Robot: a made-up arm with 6 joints.
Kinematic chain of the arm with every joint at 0, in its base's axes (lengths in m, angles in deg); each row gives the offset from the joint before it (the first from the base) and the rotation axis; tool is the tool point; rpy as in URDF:
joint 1: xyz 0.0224 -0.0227 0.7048 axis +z
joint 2: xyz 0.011 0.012 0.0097 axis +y
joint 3: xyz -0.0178 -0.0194 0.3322 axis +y
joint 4: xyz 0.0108 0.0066 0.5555 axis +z
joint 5: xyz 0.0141 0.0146 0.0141 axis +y
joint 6: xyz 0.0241 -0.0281 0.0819 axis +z
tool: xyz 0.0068 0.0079 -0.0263 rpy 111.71 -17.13 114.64
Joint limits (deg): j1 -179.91..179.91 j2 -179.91..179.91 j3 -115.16..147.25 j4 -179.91..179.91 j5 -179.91..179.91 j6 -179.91..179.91
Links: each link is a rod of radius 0.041 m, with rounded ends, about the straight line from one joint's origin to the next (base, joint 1, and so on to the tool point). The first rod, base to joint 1, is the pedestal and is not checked.
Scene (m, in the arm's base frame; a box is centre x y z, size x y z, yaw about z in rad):
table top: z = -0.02
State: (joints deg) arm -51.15 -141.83 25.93 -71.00 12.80 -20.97
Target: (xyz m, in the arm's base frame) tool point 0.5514 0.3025 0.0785
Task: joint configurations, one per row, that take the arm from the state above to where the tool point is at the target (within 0.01 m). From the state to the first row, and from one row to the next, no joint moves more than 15 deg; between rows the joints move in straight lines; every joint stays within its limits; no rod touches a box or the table.
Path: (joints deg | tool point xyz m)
1: -65.80 -144.35 27.39 -70.56 12.61 -20.78 | -0.3298 0.6170 0.1745
2: -80.46 -146.87 28.85 -70.12 12.43 -20.58 | -0.1533 0.6685 0.1569
3: -95.11 -149.39 30.30 -69.69 12.24 -20.39 | 0.0259 0.6729 0.1398
4: -109.76 -151.91 31.76 -69.25 12.06 -20.20 | 0.1959 0.6323 0.1235
5: -124.42 -154.43 33.22 -68.81 11.87 -20.01 | 0.3457 0.5517 0.1078
6: -139.07 -156.95 34.68 -68.37 11.68 -19.81 | 0.4664 0.4386 0.0928
7: -153.72 -159.47 36.14 -67.93 11.50 -19.62 | 0.5514 0.3025 0.0786

